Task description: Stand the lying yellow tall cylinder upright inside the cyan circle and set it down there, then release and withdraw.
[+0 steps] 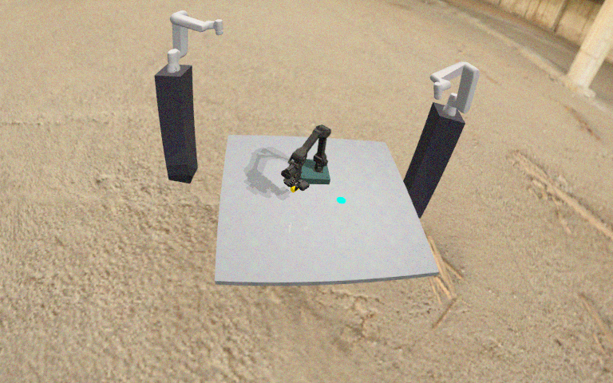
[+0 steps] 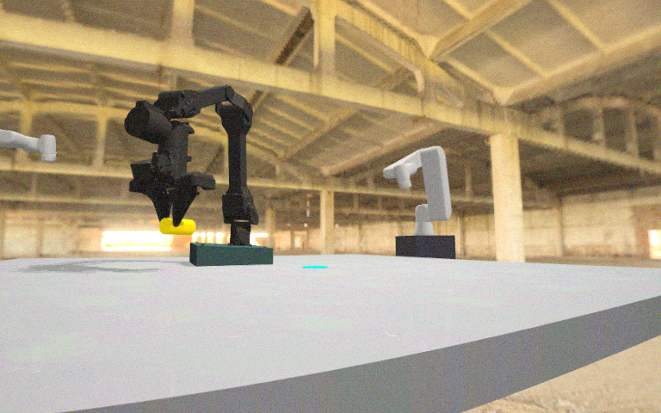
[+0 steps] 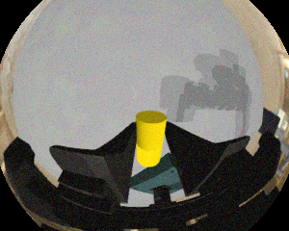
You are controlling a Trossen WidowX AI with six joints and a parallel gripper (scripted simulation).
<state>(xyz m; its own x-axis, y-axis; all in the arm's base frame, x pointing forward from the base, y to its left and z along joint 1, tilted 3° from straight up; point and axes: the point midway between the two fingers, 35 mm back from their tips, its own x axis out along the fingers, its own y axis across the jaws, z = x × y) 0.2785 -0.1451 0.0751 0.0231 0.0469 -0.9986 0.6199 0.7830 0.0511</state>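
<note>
Now: the cyan circle 70 mm behind my gripper tip, 310 mm to the left of it and 90 mm below it. From my gripper tip the other things lie so: yellow tall cylinder: 20 mm behind, 10 mm to the left.
</note>
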